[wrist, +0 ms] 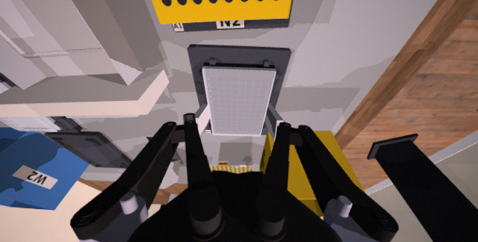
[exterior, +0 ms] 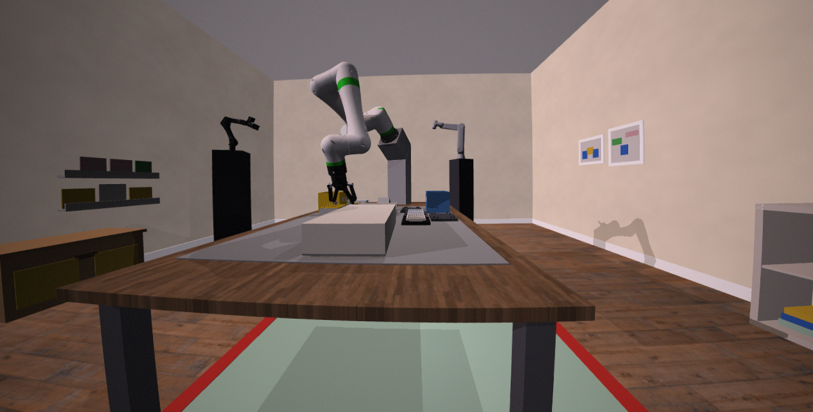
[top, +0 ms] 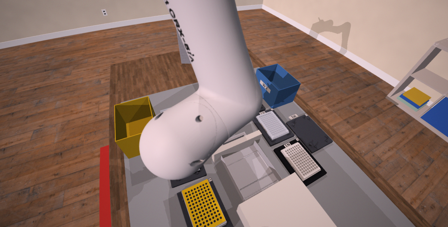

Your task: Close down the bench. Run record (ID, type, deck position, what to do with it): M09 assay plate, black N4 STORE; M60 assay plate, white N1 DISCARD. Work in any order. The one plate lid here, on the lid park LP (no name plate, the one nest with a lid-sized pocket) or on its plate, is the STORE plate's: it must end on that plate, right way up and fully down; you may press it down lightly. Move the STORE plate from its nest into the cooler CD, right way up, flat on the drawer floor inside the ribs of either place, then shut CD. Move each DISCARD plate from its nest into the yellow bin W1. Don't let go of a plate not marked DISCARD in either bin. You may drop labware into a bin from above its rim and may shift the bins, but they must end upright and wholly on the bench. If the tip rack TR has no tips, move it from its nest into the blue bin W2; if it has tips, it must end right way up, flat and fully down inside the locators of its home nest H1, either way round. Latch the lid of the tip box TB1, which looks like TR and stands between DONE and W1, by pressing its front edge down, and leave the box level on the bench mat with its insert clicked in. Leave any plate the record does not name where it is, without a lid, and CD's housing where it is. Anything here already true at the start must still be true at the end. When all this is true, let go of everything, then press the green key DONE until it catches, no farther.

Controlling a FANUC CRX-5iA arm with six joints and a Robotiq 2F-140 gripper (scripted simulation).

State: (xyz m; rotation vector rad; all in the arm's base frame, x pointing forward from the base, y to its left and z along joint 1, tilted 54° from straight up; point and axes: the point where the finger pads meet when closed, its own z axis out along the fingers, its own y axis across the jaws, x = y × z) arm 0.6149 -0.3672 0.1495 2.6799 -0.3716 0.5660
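Now: the lid 2 cm below my hand. From my hand the other things lie so: yellow tip rack TR: 16 cm ahead, 7 cm to the right, 1 cm above; nest N4: 4 cm below; nest N2: 17 cm ahead, 7 cm to the right, 4 cm below.
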